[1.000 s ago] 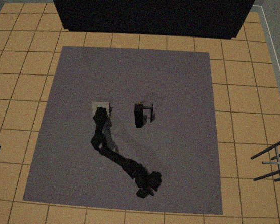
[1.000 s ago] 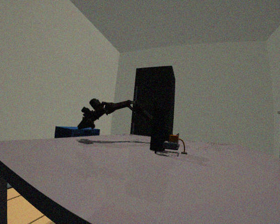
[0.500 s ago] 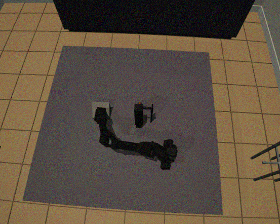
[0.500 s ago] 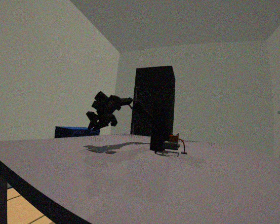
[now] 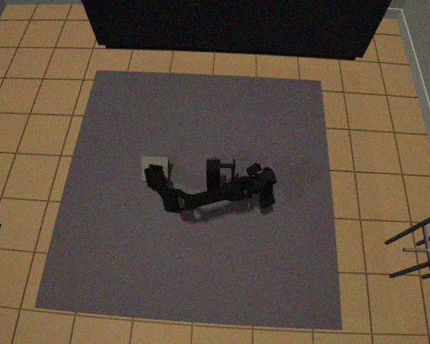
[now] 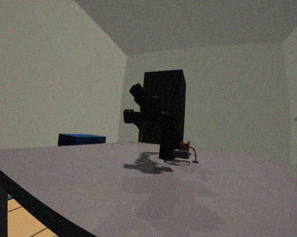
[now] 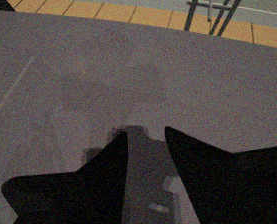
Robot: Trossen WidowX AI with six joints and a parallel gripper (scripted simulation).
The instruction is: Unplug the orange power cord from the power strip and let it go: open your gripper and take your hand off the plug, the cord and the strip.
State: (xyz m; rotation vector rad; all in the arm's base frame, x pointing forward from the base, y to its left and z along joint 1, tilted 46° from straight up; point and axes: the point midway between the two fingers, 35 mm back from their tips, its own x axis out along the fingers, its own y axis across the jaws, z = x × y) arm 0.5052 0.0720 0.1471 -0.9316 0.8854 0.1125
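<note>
My gripper tip is now 26 cm past the orange plug, 8 cm to the right of it and 5 cm above it.
</note>
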